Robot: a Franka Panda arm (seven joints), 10 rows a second.
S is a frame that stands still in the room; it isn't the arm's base.
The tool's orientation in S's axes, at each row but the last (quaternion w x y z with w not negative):
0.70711, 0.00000, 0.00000, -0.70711
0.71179, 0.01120, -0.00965, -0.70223
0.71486, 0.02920, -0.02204, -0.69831
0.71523, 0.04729, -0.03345, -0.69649
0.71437, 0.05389, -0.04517, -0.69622
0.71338, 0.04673, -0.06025, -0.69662
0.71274, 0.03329, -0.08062, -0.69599
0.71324, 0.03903, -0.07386, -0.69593
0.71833, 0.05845, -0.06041, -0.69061
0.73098, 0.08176, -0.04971, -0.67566
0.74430, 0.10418, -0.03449, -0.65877
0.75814, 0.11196, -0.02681, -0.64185
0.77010, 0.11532, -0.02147, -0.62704
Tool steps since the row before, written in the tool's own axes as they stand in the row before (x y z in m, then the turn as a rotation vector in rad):
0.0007, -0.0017, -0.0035, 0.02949, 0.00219, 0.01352
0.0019, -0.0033, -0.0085, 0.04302, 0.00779, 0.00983
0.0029, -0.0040, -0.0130, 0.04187, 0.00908, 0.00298
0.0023, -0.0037, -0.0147, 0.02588, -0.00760, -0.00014
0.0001, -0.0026, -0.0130, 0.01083, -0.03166, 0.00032
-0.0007, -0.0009, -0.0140, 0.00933, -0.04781, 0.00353
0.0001, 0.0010, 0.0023, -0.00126, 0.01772, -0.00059
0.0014, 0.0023, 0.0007, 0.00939, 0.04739, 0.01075
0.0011, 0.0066, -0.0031, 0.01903, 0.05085, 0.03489
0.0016, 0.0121, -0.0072, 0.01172, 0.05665, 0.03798
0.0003, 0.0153, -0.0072, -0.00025, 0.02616, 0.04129
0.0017, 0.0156, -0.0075, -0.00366, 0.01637, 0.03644
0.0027, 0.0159, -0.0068, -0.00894, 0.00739, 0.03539
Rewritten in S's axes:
-0.0017, -0.0007, -0.0035, 0.00219, -0.02949, 0.01352
-0.0030, -0.0019, -0.0086, 0.00808, -0.04293, 0.00997
-0.0030, -0.0028, -0.0133, 0.00983, -0.04168, 0.00324
-0.0019, -0.0021, -0.0151, -0.00682, -0.02606, -0.00147
-0.0008, 0.0000, -0.0132, -0.03110, -0.01161, -0.00423
0.0012, 0.0004, -0.0140, -0.04758, -0.01046, -0.00352
0.0006, 0.0001, 0.0024, 0.01756, 0.00173, 0.00216
0.0022, -0.0013, 0.0011, 0.04525, -0.00753, 0.01859
0.0071, -0.0008, -0.0019, 0.04499, -0.01704, 0.04303
0.0133, -0.0003, -0.0049, 0.04950, -0.00949, 0.04742
0.0163, 0.0022, -0.0040, 0.01765, -0.00139, 0.04556
0.0168, 0.0017, -0.0043, 0.00848, 0.00112, 0.03919
0.0171, 0.0014, -0.0037, -0.00109, 0.00473, 0.03692

